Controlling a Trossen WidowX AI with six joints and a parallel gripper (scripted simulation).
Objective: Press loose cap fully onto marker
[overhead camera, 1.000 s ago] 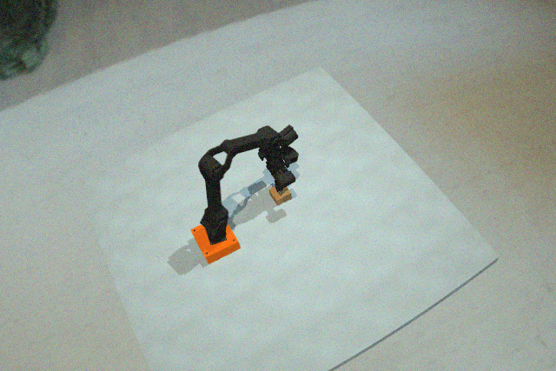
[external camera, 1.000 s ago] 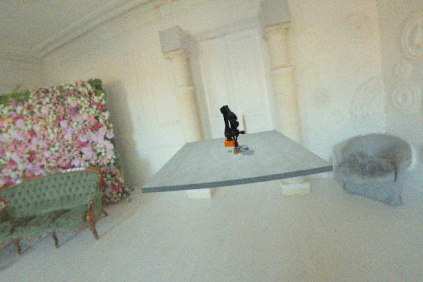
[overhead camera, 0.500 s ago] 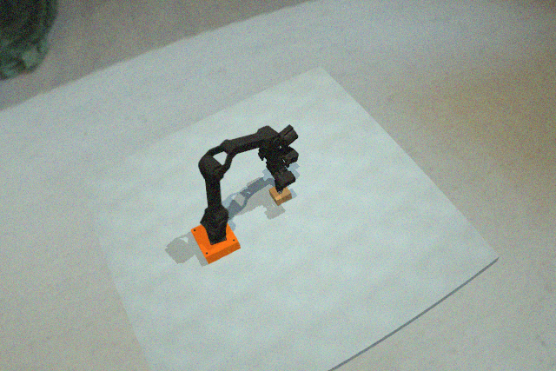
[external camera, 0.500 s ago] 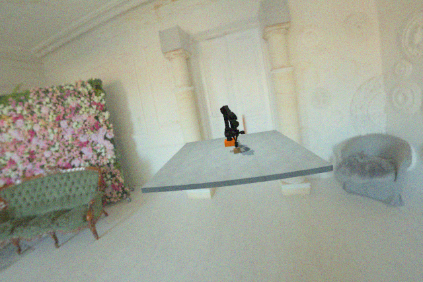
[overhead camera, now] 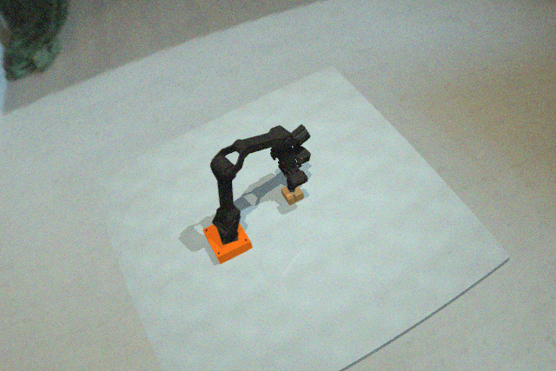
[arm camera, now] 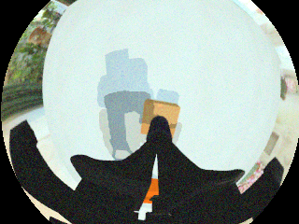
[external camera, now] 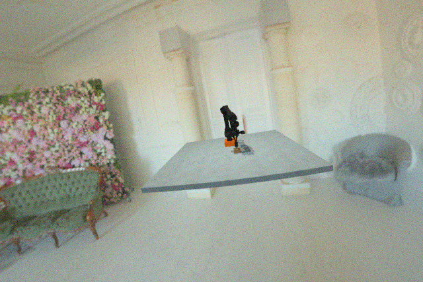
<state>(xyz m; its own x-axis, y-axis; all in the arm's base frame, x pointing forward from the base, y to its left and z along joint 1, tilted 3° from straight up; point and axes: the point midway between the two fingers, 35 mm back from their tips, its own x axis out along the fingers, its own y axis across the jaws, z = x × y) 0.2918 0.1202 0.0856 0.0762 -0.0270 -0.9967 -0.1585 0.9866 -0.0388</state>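
My gripper tip is now 1 cm past the marker cap and 2 cm above it.
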